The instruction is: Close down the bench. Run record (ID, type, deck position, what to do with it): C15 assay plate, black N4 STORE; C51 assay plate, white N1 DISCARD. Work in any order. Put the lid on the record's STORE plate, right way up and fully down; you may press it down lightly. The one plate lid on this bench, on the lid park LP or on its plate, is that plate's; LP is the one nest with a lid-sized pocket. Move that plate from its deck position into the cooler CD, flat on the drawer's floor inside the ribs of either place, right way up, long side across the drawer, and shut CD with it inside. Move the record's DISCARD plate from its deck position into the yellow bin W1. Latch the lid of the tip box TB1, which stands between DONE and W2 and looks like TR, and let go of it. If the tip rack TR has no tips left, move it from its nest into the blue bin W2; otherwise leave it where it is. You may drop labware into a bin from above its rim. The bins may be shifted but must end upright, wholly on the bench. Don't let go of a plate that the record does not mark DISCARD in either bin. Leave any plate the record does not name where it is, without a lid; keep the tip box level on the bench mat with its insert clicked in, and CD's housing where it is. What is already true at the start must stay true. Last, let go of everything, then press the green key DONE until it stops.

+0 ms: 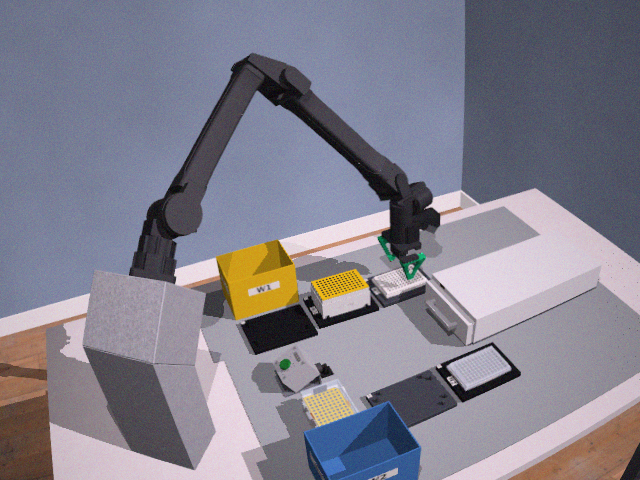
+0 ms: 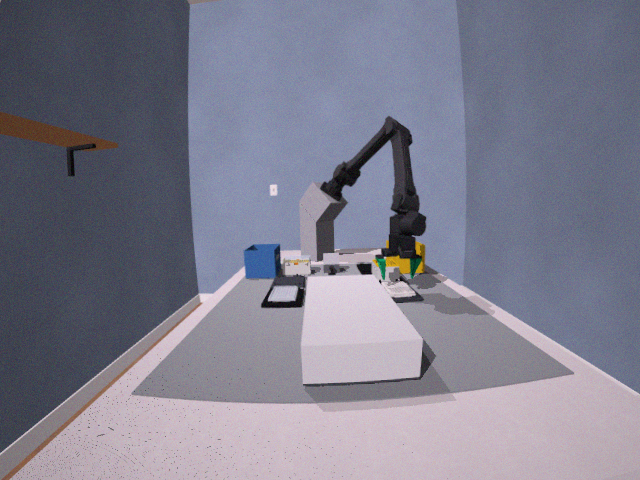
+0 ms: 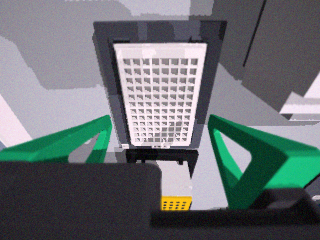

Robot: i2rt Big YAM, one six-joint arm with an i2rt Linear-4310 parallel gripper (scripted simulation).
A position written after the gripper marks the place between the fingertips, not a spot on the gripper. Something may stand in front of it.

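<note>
Image 1: gripper (image 1: 401, 269), white assay plate (image 1: 384, 281), white cooler CD (image 1: 502, 289), tip rack TR (image 1: 334, 295), tip box TB1 (image 1: 328, 402). Image 2: the white cooler CD (image 2: 353, 332). Image 3: the white assay plate (image 3: 162, 112), the tip rack TR (image 3: 176, 184).
</note>
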